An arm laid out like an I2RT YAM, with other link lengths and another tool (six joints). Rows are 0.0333 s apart.
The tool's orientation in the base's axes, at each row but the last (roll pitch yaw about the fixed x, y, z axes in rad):
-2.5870, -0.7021, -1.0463
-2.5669, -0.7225, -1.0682
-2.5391, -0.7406, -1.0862
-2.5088, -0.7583, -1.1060
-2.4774, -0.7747, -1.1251
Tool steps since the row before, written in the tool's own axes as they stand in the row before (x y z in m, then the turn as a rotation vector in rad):
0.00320, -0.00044, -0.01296, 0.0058, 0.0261, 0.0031
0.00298, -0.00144, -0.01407, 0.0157, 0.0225, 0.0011
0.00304, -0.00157, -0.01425, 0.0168, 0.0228, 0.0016
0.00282, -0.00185, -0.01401, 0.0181, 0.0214, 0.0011
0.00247, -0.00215, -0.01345, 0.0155, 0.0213, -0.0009
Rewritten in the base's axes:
-0.00800, 0.00094, 0.01066, -0.0103, -0.0233, -0.0088
-0.00858, 0.00224, 0.01142, -0.0062, -0.0268, 0.0005
-0.00893, 0.00240, 0.01137, -0.0056, -0.0278, 0.0008
-0.00897, 0.00274, 0.01094, -0.0048, -0.0275, 0.0026
-0.00879, 0.00308, 0.01024, -0.0071, -0.0253, 0.0020

